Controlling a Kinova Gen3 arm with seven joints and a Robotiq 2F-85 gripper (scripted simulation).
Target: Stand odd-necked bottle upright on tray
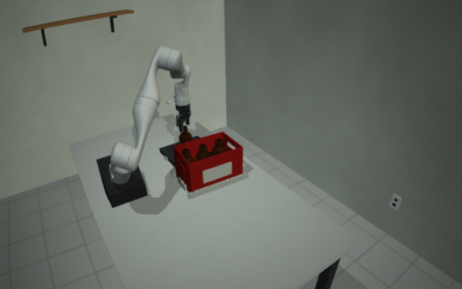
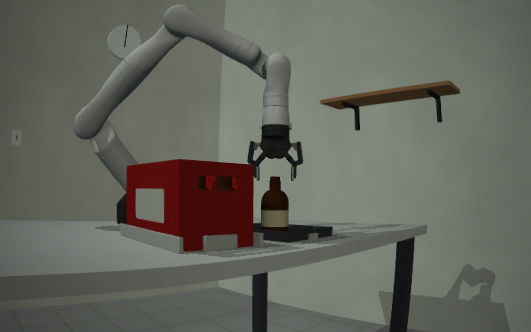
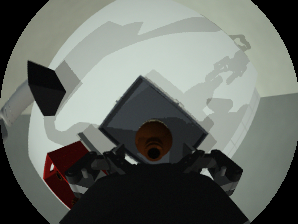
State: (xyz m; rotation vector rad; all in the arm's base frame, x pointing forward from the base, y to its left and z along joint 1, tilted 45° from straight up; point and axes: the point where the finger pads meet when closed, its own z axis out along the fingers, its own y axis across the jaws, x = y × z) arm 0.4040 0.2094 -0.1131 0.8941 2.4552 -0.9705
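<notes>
Now: the dark tray 14 cm below my hand. Also, from my hand: red crate 28 cm to the right, 7 cm below, 1 cm ahead.
</notes>
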